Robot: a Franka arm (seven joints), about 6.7 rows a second.
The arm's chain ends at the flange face. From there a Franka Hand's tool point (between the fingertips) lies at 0.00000 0.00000 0.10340 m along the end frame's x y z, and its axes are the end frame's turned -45 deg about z.
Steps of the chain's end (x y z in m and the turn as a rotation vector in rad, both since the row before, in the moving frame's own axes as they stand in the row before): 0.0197 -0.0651 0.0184 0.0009 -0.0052 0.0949; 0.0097 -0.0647 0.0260 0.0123 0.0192 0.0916; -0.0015 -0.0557 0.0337 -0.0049 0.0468 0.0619; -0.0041 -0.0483 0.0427 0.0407 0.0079 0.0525; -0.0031 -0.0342 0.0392 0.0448 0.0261 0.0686; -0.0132 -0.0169 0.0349 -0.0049 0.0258 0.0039; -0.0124 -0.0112 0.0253 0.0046 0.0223 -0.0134
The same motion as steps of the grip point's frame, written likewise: 0.0597 -0.0326 0.0184 0.0043 -0.0030 0.0949; 0.0549 -0.0383 0.0260 -0.0049 0.0223 0.0916; 0.0413 -0.0366 0.0336 -0.0366 0.0296 0.0619; 0.0349 -0.0394 0.0426 0.0232 0.0344 0.0525; 0.0272 -0.0276 0.0391 0.0132 0.0501 0.0686; 0.0041 -0.0190 0.0349 -0.0217 0.0148 0.0039; 0.0011 -0.0154 0.0253 -0.0125 0.0190 -0.0134
